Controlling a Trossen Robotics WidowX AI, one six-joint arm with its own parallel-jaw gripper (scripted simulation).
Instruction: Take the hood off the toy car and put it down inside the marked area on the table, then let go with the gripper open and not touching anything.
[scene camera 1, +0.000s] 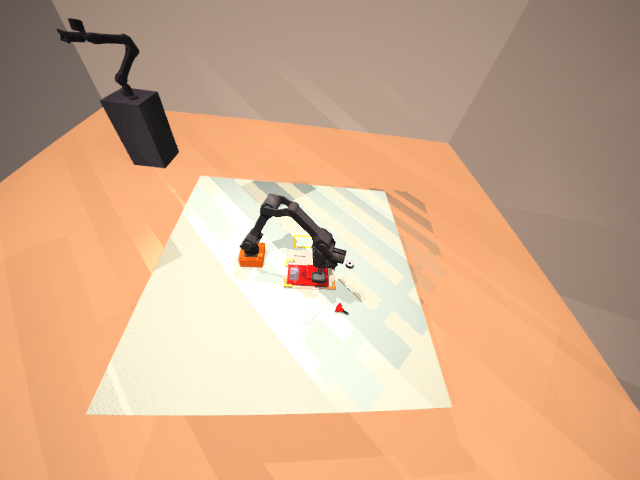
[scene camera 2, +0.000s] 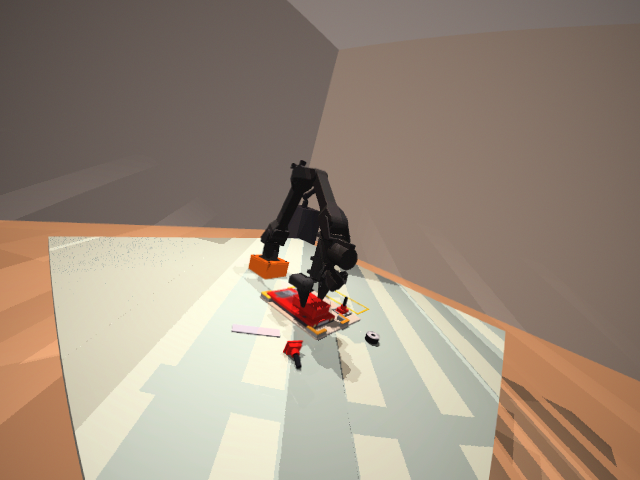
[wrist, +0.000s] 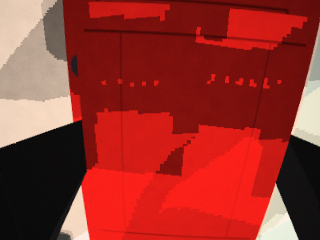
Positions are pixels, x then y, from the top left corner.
My gripper (scene camera 2: 311, 304) holds a red hood (wrist: 186, 119).
